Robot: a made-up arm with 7 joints.
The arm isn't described. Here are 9 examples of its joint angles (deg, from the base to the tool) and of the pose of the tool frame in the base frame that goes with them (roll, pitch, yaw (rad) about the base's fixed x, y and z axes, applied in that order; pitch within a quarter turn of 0, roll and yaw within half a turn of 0; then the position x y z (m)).
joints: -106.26 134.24 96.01 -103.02 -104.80 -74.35 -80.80
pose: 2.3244 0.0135 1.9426 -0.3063 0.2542 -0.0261
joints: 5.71 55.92 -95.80 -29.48 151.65 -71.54 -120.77
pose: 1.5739 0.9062 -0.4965 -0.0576 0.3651 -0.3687
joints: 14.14 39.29 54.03 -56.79 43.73 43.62 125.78
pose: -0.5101 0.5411 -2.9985 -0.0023 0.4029 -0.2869
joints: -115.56 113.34 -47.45 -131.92 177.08 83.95 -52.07
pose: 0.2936 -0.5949 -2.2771 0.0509 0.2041 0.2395
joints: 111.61 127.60 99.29 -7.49 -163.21 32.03 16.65
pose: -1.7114 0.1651 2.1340 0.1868 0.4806 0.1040
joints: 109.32 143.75 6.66 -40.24 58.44 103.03 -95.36
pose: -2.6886 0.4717 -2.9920 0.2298 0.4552 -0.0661
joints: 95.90 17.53 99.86 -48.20 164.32 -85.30 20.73
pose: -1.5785 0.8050 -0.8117 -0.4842 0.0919 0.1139
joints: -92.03 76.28 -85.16 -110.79 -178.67 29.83 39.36
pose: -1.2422 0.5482 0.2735 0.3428 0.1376 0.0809
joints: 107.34 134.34 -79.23 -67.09 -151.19 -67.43 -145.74
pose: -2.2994 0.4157 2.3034 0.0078 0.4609 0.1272
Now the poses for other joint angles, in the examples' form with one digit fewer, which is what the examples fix.
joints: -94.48 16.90 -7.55 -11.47 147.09 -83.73 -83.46
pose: -0.709 -0.958 1.965 0.517 -0.065 0.076
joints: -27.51 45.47 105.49 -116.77 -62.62 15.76 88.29
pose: -2.134 -0.020 -2.111 0.044 0.350 -0.082
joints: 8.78 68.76 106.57 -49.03 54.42 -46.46 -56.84
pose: -2.482 -0.676 -1.283 -0.074 0.498 -0.032
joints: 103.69 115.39 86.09 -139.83 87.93 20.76 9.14
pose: -0.148 -0.732 -0.700 0.175 0.237 0.029
